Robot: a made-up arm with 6 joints. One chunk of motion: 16 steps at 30 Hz.
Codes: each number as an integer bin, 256 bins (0 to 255) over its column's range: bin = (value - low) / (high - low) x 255, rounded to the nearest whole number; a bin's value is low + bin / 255 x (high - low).
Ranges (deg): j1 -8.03..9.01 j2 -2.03..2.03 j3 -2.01..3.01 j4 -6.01..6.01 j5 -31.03..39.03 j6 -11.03..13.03
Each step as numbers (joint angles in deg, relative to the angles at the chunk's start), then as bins.
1 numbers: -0.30 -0.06 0.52 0.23 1.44 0.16
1 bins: 116 124 129 132 118 119
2 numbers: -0.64 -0.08 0.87 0.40 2.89 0.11
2 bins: 111 122 146 136 123 118
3 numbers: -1.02 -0.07 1.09 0.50 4.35 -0.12
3 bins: 105 123 157 138 129 116
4 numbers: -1.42 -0.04 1.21 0.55 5.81 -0.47
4 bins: 99 125 164 139 134 112
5 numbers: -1.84 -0.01 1.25 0.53 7.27 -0.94
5 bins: 93 127 166 139 139 107
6 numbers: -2.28 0.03 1.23 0.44 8.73 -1.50
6 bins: 86 129 165 137 145 101
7 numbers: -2.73 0.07 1.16 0.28 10.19 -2.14
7 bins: 79 132 161 133 150 94
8 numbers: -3.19 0.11 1.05 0.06 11.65 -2.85
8 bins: 72 134 155 129 155 87
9 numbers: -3.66 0.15 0.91 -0.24 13.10 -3.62
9 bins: 65 137 148 122 161 79
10 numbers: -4.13 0.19 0.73 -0.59 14.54 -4.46
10 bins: 58 139 139 115 166 70
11 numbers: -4.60 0.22 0.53 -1.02 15.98 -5.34
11 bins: 51 141 129 106 171 60
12 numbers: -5.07 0.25 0.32 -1.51 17.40 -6.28
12 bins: 44 143 118 95 176 50
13 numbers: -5.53 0.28 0.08 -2.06 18.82 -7.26
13 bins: 37 145 106 84 181 40
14 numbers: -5.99 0.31 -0.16 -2.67 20.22 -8.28
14 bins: 31 147 94 71 187 29
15 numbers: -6.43 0.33 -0.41 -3.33 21.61 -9.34
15 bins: 24 148 81 57 192 18
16 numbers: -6.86 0.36 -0.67 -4.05 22.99 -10.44
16 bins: 18 150 68 42 197 6
